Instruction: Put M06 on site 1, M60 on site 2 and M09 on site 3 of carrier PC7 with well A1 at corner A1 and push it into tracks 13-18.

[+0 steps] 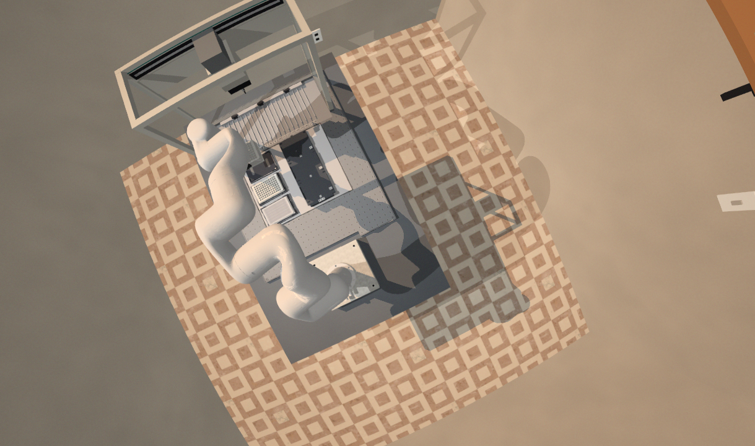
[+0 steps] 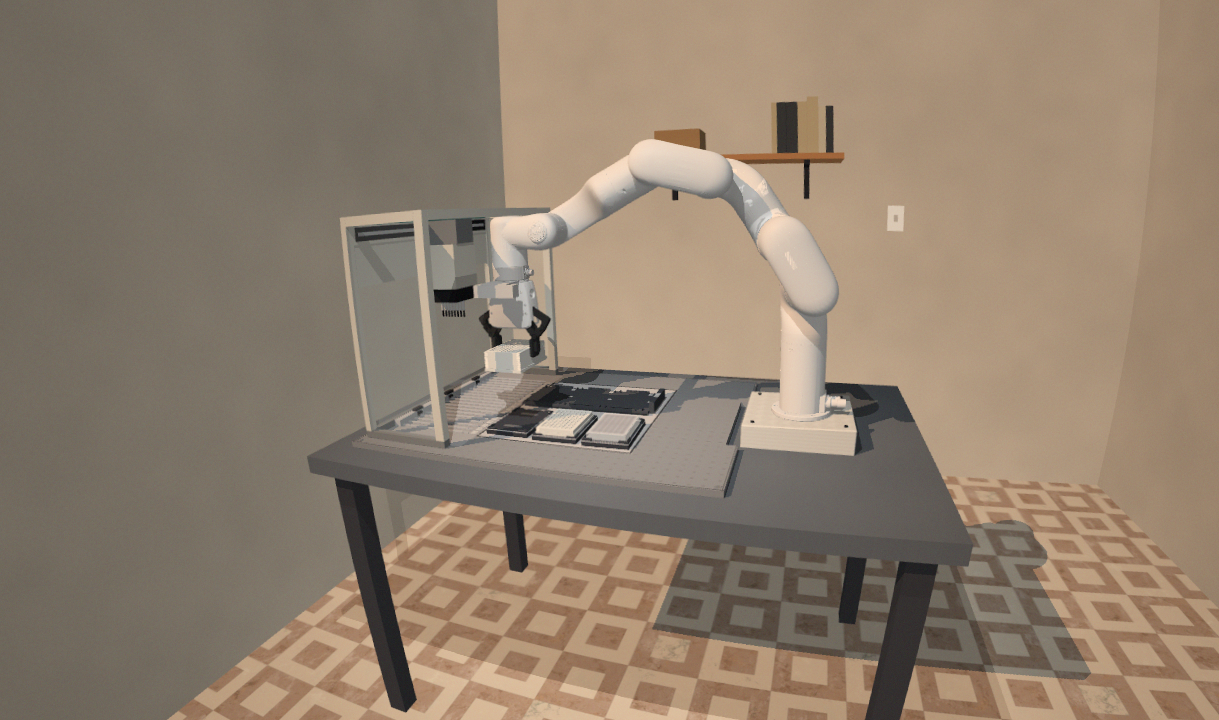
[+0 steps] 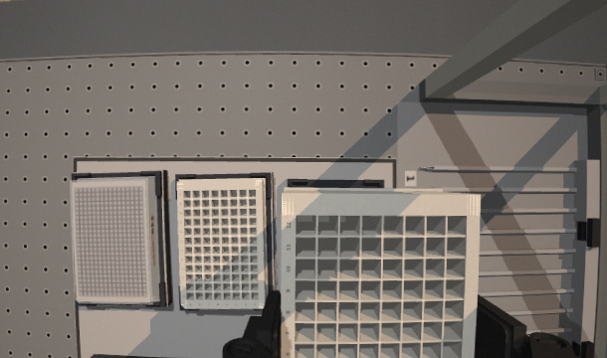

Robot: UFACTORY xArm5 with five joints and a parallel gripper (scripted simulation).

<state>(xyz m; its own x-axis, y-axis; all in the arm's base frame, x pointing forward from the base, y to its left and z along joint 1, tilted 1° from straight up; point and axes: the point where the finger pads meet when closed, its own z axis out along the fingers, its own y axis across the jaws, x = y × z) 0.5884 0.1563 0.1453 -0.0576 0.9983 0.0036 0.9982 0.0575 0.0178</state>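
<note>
Right now the plate carrier PC7 is 90 mm behind my hand, 190 mm to the right of it and 160 mm below it. The rest, counted from my hand: white plate (110 mm behind, 150 mm below); deep-well block M09 (10 mm below); plate nest S3 (170 mm below).
</note>
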